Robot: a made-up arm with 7 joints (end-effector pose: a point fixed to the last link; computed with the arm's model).
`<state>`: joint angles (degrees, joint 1 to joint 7).
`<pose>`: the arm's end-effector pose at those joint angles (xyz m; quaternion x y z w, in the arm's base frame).
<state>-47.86 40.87 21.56 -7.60 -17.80 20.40 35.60</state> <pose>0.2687 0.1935 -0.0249 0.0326 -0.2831 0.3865 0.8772</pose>
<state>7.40 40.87 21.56 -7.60 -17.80 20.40 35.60</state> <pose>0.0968 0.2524 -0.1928 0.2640 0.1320 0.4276 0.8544</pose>
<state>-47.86 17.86 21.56 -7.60 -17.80 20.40 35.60</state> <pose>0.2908 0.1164 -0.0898 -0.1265 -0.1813 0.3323 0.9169</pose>
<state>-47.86 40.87 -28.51 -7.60 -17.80 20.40 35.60</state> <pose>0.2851 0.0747 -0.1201 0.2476 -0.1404 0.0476 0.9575</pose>
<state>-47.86 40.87 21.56 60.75 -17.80 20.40 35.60</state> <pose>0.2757 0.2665 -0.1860 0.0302 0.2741 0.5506 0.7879</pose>
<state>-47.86 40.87 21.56 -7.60 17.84 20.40 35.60</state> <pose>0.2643 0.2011 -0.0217 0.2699 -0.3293 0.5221 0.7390</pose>
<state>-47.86 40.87 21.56 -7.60 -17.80 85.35 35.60</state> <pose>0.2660 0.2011 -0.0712 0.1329 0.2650 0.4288 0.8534</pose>
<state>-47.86 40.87 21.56 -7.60 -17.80 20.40 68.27</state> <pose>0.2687 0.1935 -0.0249 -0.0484 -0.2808 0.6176 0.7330</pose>
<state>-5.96 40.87 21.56 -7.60 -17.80 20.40 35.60</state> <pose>0.1529 0.2417 -0.1687 0.2117 0.0308 0.4266 0.8787</pose>
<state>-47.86 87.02 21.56 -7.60 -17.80 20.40 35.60</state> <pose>0.1730 0.2455 0.1461 0.3413 -0.4492 0.4469 0.6943</pose>
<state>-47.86 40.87 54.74 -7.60 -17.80 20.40 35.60</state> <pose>0.2029 0.2716 -0.0097 -0.1159 -0.3496 0.5746 0.7309</pose>
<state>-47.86 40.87 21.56 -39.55 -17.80 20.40 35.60</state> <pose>0.2076 0.1433 0.0107 0.0297 -0.5212 0.2585 0.8128</pose>
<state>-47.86 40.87 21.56 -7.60 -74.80 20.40 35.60</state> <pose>0.2668 0.1792 -0.0229 -0.3439 -0.1555 0.0994 0.9207</pose>
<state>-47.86 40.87 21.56 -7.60 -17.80 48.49 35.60</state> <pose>0.2740 0.1985 -0.0448 0.0792 -0.0469 0.4214 0.9022</pose>
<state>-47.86 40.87 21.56 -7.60 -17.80 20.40 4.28</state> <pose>0.2687 0.1935 -0.0249 0.1078 -0.2638 0.1354 0.9489</pose>
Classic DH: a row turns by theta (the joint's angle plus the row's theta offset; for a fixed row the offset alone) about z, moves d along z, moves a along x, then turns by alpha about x. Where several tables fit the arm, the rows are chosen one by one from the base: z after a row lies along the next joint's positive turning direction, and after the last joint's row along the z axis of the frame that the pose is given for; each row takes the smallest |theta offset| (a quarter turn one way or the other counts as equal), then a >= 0, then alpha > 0; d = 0 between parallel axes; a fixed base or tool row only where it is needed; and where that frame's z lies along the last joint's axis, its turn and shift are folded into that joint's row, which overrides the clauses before.
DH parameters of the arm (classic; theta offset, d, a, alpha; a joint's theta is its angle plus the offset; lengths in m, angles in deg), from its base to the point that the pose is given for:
base (fixed): -4.07 0 0 -74.51
joint 1: -75.12 0.0285 -0.0104 -90
joint 2: 74 0 -0.0078 90
joint 3: 90 -0.2473 0.0233 -90
joint 4: 90 0.0014 0.0077 90
joint 5: 0 0.115 0 -90
joint 6: -90 0 0.0437 90
joint 7: 0 0 0 0

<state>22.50 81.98 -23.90 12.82 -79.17 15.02 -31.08</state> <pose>0.0283 0.3215 -0.1691 -0.1199 0.6082 -0.0959 0.7788</pose>
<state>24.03 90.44 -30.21 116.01 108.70 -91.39 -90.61</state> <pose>-0.0873 0.3612 0.0524 0.6589 -0.5405 0.4409 0.2819</pose>
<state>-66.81 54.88 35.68 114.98 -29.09 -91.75 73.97</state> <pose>0.2322 0.3000 -0.0977 -0.1834 -0.3759 0.8735 0.2490</pose>
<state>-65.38 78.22 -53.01 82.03 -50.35 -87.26 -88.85</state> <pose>0.2151 0.3320 0.0184 0.6691 0.0697 -0.4469 0.5897</pose>
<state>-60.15 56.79 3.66 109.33 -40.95 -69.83 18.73</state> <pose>0.2179 0.3282 -0.1039 0.1496 -0.2697 0.6117 0.7285</pose>
